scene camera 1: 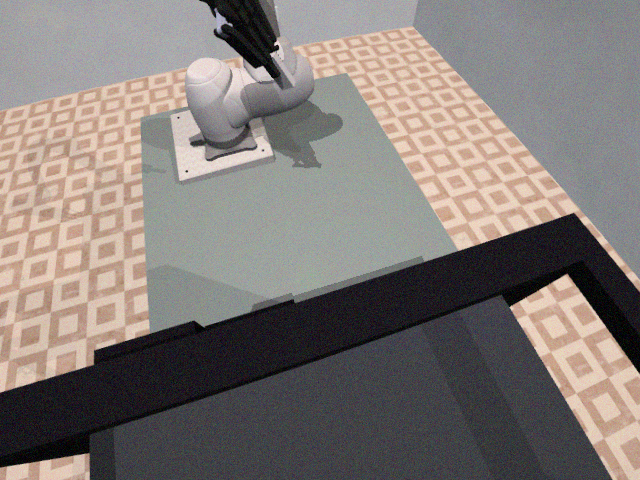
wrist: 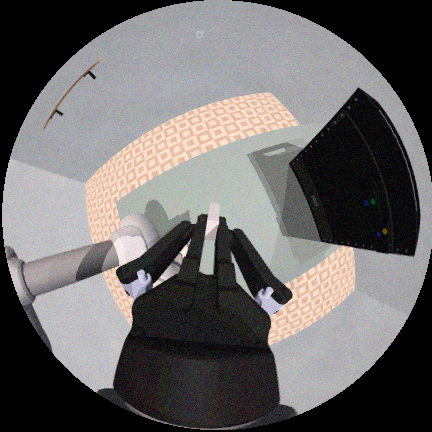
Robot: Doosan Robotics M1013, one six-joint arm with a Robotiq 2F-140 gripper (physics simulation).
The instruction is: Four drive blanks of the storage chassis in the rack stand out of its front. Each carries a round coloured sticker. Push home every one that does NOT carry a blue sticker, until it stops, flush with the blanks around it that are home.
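Seen in the pictures: gripper, between the fingertips: (scene camera 1: 289,86) (wrist: 213,210); arm's base, origin of its link: (scene camera 1: 228,136) (wrist: 172,272).
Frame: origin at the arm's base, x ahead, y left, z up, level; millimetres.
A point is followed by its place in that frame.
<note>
The black rack (scene camera 1: 361,304) @(z 547, x 856, y 112 mm) (wrist: 306,186) @(z 24, x 837, y 152 mm) crosses the foreground of the scene view and stands at the right in the wrist view. On its dark front, the wrist view shows a blue sticker (wrist: 366,203) @(z 367, x 789, y 21 mm) beside a green sticker (wrist: 372,201) @(z 393, x 789, y 23 mm), and another blue sticker (wrist: 378,234) @(z 395, x 790, y -85 mm) beside a yellow-orange sticker (wrist: 384,231) @(z 422, x 790, y -75 mm). The blanks' outlines and how far they stand out are too dark and small to tell. My gripper (scene camera 1: 285,78) @(z 384, x 352, y 171 mm) (wrist: 213,210) @(z 384, x 352, y 171 mm) is shut and empty, well away from the rack, near the arm's base. The blanks' fronts are hidden in the scene view.
The arm's white base plate (scene camera 1: 224,167) @(z -11, x 131, y -35 mm) lies on the grey-green mat (scene camera 1: 310,217) @(z -40, x 395, y 189 mm) (wrist: 235,170) @(z -40, x 521, y 387 mm), with patterned floor (scene camera 1: 62,248) (wrist: 175,135) around it. The arm's lower links (scene camera 1: 206,98) @(z 220, x 86, y -18 mm) (wrist: 65,265) @(z 468, x -81, y 183 mm) are close to the gripper. A dark grey panel (scene camera 1: 289,413) @(z 437, x 906, y 34 mm) lies within the rack's top frame.
</note>
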